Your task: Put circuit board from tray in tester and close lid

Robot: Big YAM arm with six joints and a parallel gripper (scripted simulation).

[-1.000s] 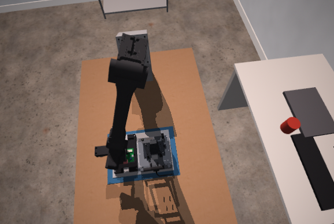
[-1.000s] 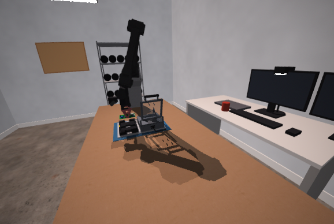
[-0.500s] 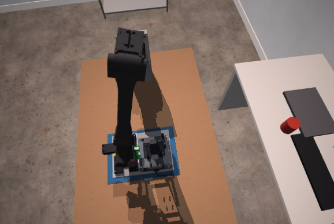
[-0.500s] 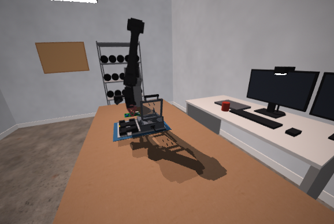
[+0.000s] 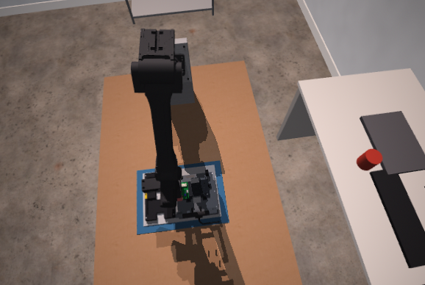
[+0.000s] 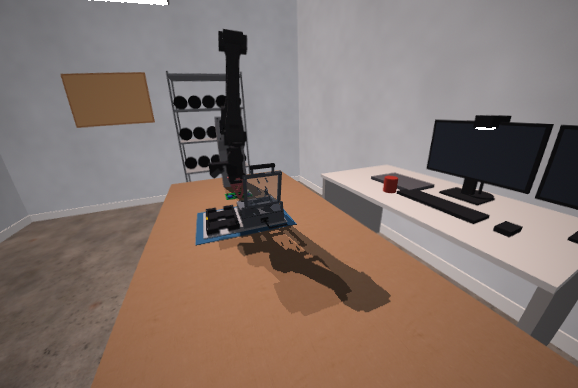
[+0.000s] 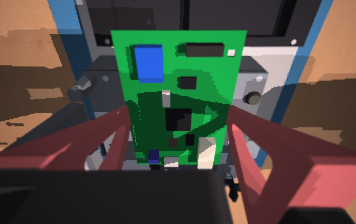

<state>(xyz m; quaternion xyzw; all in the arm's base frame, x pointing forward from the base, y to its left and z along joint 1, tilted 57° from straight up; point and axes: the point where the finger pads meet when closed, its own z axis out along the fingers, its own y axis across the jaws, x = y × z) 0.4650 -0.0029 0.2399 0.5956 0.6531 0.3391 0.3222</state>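
My gripper is now 10 cm short of the clear lid, 10 cm to the right of it and 5 cm below it. The rest, counted from my hand: green circuit board: right at my hand.
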